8 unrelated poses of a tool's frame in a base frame.
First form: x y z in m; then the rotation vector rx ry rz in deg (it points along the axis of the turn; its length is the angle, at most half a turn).
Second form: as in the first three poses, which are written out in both.
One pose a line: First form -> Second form
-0.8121 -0.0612 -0.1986 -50.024 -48.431 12.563 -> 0.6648 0.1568 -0.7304 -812.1; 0.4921 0.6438 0.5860 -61.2; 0.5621 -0.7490 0.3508 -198.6; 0 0 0 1
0.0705 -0.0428 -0.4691 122.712 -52.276 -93.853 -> 0.1510 -0.3046 -0.9405 70.5; -0.6393 -0.7557 0.1421 -42.8; -0.7540 0.5797 -0.3088 -469.1; 0 0 0 1
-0.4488 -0.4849 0.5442 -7.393 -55.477 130.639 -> -0.7845 -0.5280 -0.3252 -448.8; 0.6007 -0.5167 -0.6101 -484.9; 0.1541 -0.6740 0.7225 544.2; 0 0 0 1
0.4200 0.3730 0.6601 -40.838 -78.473 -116.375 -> -0.6879 0.7177 0.1084 420.0; -0.1685 -0.3032 0.9379 373.0; 0.7060 0.6269 0.3295 660.1; 0 0 0 1
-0.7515 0.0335 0.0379 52.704 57.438 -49.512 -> 0.2981 0.9052 0.3029 -751.5; -0.1662 0.3617 -0.9174 33.5; -0.9400 0.2231 0.2582 37.9; 0 0 0 1
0.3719 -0.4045 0.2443 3.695 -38.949 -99.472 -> -0.2890 0.8742 -0.3902 371.9; -0.9067 -0.1192 0.4045 -404.5; 0.3072 0.4707 0.8271 244.3; 0 0 0 1
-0.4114 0.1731 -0.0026 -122.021 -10.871 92.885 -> 0.2981 -0.1609 -0.9409 -411.4; 0.3738 -0.8873 0.2702 173.1; -0.8783 -0.4322 -0.2044 -2.6; 0 0 0 1
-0.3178 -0.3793 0.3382 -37.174 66.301 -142.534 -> -0.8453 0.0954 0.5257 -317.8; -0.4635 -0.6203 -0.6328 -379.3; 0.2657 -0.7786 0.5686 338.2; 0 0 0 1
